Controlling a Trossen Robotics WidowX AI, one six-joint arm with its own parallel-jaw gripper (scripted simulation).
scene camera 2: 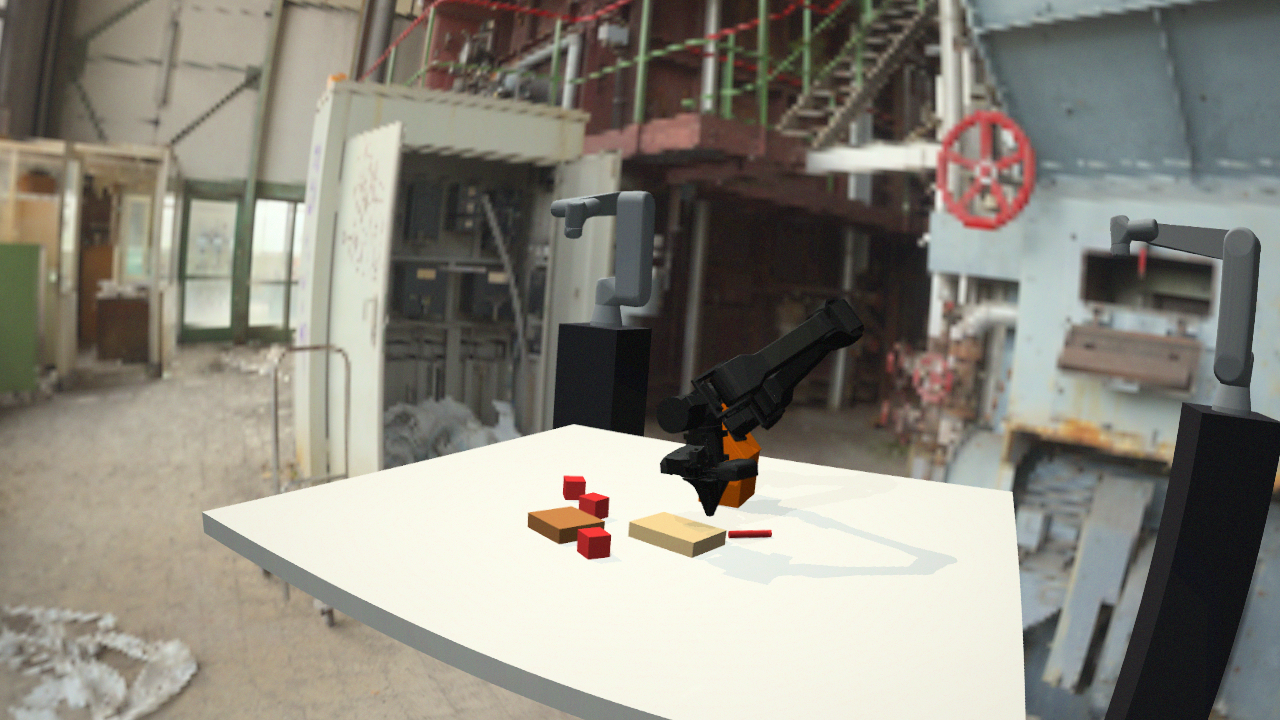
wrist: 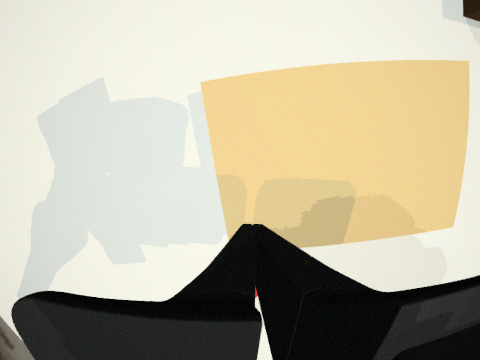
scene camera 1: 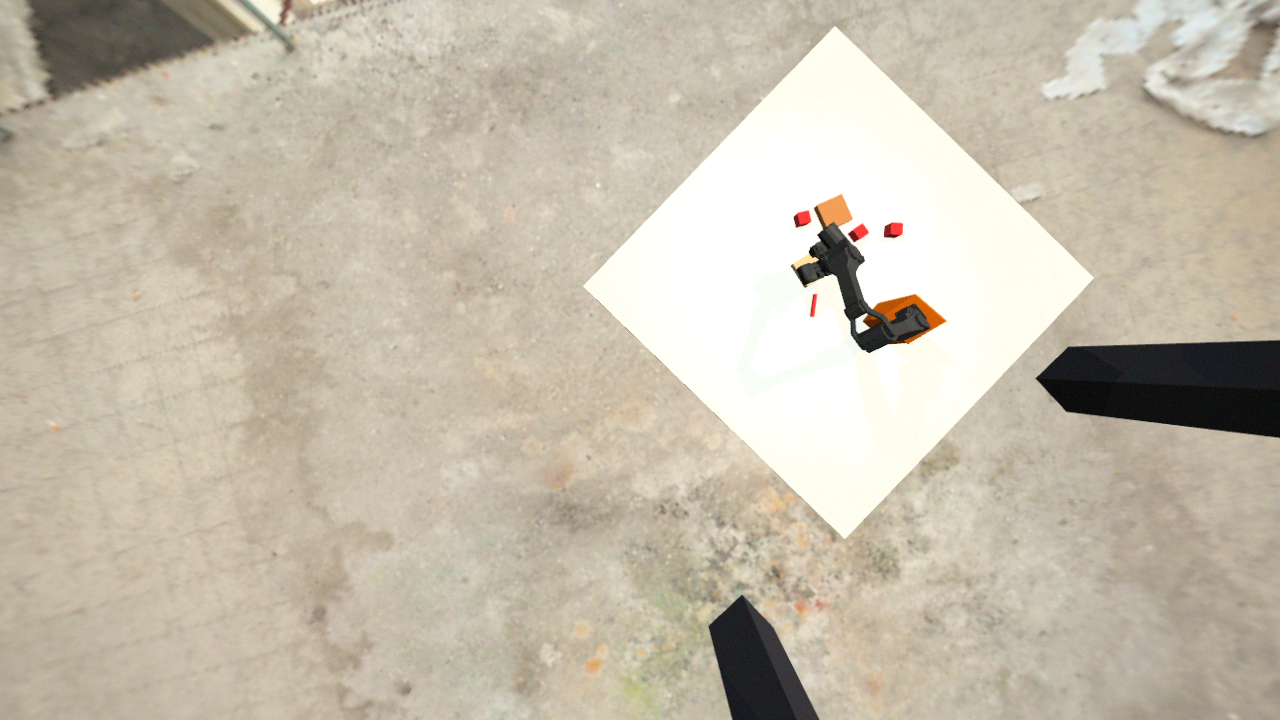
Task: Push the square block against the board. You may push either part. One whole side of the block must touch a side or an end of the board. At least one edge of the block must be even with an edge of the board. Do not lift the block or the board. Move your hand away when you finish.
Labels:
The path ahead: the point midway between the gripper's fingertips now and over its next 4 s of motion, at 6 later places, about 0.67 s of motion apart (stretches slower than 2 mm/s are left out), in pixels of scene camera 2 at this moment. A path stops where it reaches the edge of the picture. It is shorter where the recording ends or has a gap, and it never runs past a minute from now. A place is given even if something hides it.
My gripper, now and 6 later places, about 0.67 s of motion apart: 710, 515; 654, 505; 610, 494; 603, 520; 595, 515; 589, 511; 585, 507

